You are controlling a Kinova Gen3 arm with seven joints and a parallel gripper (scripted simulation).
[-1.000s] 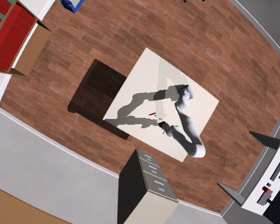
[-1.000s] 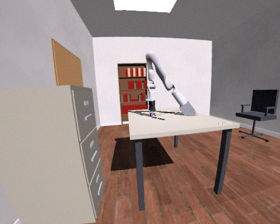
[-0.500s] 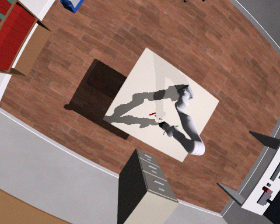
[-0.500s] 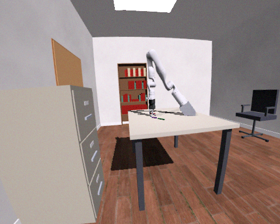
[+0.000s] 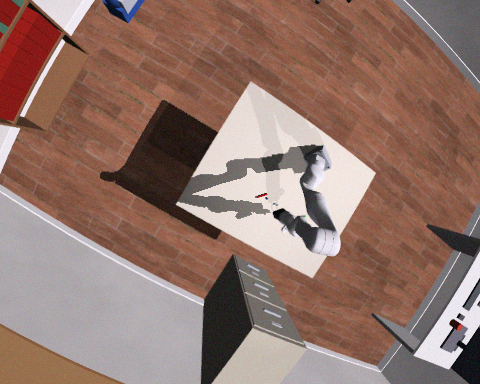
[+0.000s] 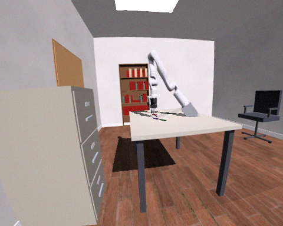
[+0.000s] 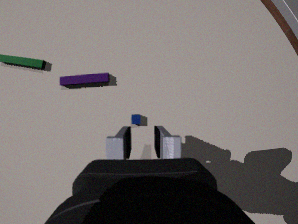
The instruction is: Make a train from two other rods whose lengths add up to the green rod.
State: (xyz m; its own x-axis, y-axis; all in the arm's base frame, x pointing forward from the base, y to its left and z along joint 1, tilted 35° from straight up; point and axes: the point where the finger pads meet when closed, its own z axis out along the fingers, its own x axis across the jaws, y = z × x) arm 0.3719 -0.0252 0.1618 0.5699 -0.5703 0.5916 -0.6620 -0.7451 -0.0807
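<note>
Right now my hand is 7 cm past the red rod, 13 cm to the left of it and 6 cm above it. Round my hand: green rod: 4 cm behind, 18 cm to the left, 6 cm below; grey rod: 5 cm behind, 1 cm to the right, 6 cm below; purple rod: 9 cm to the left, 6 cm below.
</note>
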